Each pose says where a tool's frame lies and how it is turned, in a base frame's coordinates. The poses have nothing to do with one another.
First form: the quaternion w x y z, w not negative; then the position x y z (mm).
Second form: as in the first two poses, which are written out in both.
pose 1, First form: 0.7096 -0.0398 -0.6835 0.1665 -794.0 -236.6 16.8
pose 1, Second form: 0.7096 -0.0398 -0.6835 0.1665 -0.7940 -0.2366 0.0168
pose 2, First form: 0.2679 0.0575 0.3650 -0.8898 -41.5 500.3 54.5
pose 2, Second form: 0.2679 0.0575 0.3650 -0.8898 -0.0415 0.5003 0.0545
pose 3, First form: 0.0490 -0.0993 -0.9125 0.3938 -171.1 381.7 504.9
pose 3, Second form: 0.0490 -0.0993 -0.9125 0.3938 -0.1711 0.3817 0.5049
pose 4, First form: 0.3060 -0.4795 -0.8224 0.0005 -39.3 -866.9 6.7
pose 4, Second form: 0.3060 -0.4795 -0.8224 0.0005 -0.0393 -0.8669 0.0067
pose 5, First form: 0.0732 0.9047 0.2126 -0.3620 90.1 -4.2 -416.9
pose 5, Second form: 0.0732 0.9047 0.2126 -0.3620 0.0901 -0.0042 -0.4169
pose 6, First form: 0.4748 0.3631 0.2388 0.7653 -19.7 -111.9 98.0
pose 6, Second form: 0.4748 0.3631 0.2388 0.7653 -0.0197 -0.1119 0.0980
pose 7, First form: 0.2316 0.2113 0.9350 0.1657 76.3 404.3 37.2
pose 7, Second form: 0.2316 0.2113 0.9350 0.1657 0.0763 0.4043 0.0372
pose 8, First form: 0.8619 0.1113 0.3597 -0.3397 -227.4 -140.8 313.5
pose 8, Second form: 0.8619 0.1113 0.3597 -0.3397 -0.2274 -0.1408 0.3135
